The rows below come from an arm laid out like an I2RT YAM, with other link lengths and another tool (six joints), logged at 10 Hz.
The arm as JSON. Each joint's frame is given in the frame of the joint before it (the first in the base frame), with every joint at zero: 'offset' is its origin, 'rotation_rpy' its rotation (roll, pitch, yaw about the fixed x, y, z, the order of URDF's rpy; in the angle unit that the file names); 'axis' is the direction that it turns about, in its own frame. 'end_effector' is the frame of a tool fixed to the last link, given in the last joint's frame.
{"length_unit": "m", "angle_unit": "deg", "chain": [
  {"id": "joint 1", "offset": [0.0, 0.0, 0.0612], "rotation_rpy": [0.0, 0.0, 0.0], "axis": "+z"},
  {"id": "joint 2", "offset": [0.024, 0.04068, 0.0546], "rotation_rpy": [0.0, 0.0, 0.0], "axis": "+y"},
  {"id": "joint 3", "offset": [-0.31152, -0.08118, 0.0], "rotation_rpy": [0.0, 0.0, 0.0], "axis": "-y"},
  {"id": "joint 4", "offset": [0.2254, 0.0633, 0.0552], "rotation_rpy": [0.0, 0.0, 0.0], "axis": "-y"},
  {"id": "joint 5", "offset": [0.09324, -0.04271, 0.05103], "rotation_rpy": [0.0, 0.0, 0.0], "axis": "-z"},
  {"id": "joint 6", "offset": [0.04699, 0.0, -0.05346], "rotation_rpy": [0.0, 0.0, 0.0], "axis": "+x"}
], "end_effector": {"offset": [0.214, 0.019, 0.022], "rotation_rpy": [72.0, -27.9, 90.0]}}
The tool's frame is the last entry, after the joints.
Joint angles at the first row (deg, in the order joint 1, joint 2, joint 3, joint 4, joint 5, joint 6):
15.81 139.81 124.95 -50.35 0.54 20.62
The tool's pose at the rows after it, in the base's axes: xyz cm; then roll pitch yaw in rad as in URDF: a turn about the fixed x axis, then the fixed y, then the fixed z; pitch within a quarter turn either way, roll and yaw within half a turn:
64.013, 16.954, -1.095, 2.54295, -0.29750, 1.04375
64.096, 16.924, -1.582, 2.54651, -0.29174, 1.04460
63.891, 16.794, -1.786, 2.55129, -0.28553, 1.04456
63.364, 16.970, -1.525, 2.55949, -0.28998, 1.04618
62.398, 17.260, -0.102, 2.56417, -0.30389, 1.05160
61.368, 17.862, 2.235, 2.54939, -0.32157, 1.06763
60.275, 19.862, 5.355, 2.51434, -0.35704, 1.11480
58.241, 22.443, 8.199, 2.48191, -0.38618, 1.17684
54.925, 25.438, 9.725, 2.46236, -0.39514, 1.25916
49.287, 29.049, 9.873, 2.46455, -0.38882, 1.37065
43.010, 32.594, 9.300, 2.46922, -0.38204, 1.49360
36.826, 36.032, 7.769, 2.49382, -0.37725, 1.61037
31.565, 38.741, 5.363, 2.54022, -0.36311, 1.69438
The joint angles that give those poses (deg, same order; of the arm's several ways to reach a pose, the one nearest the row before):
15.84 141.14 125.66 -51.11 0.38 20.51
15.79 141.97 126.43 -51.42 0.40 20.34
15.73 142.02 126.32 -51.70 0.40 20.18
15.79 140.90 124.75 -51.37 -0.12 20.23
15.97 137.88 121.86 -51.11 -0.88 20.32
16.71 133.80 118.69 -50.74 -0.97 20.45
18.68 129.01 115.26 -49.32 -1.08 20.43
21.52 123.74 110.87 -47.79 -1.08 20.38
25.30 118.50 104.84 -45.91 -1.04 19.77
30.81 112.20 95.59 -43.31 -1.34 18.87
37.34 106.58 86.43 -40.23 -1.54 18.28
44.18 103.55 79.42 -37.41 -2.31 18.28
50.24 103.66 75.29 -35.51 -3.14 19.03

